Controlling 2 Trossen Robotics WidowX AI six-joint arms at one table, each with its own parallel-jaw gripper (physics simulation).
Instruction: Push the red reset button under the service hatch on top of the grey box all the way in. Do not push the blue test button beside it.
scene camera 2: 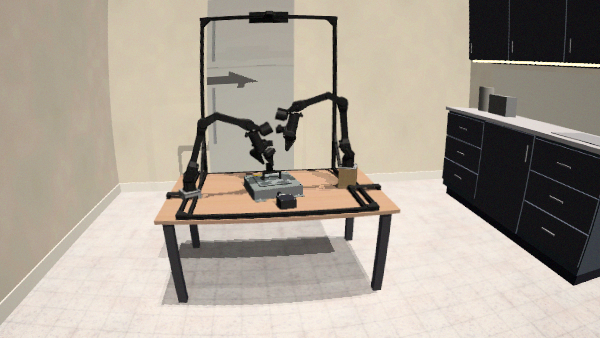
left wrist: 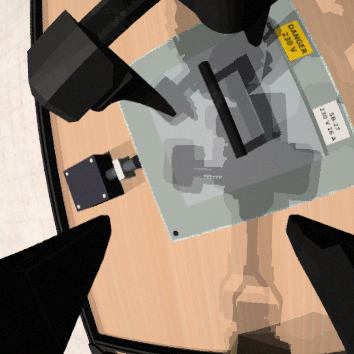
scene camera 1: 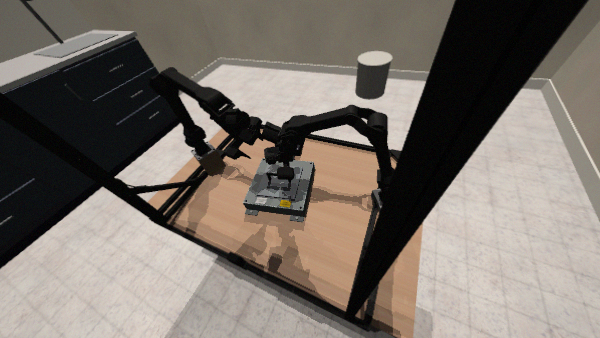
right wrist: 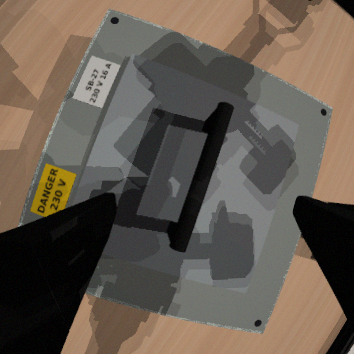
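The grey box (scene camera 1: 303,186) (scene camera 2: 275,191) (left wrist: 165,210) (right wrist: 282,240) sits on the table. Its service hatch (left wrist: 185,135) (right wrist: 232,185) looks flat and closed, with a black bar handle (left wrist: 222,107) (right wrist: 202,175) on top. The red reset button and blue test button do not show. My right gripper (scene camera 2: 265,162) (left wrist: 213,77) (right wrist: 206,203) is open and empty above the hatch, its fingertips to either side of the handle in the right wrist view; its exact height is unclear. My left gripper (scene camera 2: 288,148) (left wrist: 199,223) is open and empty, higher and beside the box.
A small black block (scene camera 2: 286,201) (left wrist: 87,182) with a plug-like fitting sits at the box's side. A brown block (scene camera 1: 212,162) (scene camera 2: 347,177) stands at the left arm's base. A black frame surrounds the table (scene camera 2: 225,219). Both arms' wrists are close together.
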